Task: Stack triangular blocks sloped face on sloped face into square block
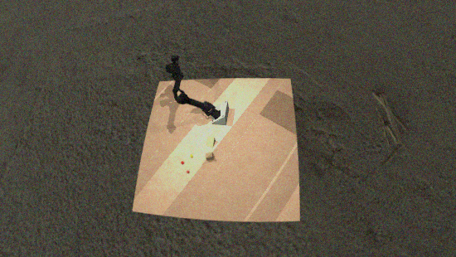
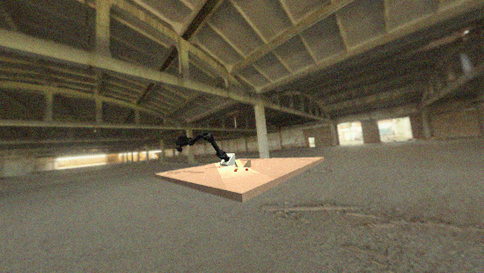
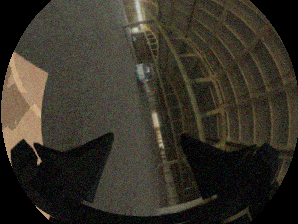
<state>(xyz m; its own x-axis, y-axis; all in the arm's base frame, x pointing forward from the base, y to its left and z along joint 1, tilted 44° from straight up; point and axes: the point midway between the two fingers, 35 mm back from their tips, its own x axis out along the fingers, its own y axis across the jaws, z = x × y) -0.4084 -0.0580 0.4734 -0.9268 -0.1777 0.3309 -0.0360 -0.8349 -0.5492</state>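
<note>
The tan triangular block is 84 cm ahead of my gripper tip, 30 cm to the left of it and 28 cm below it.
</note>
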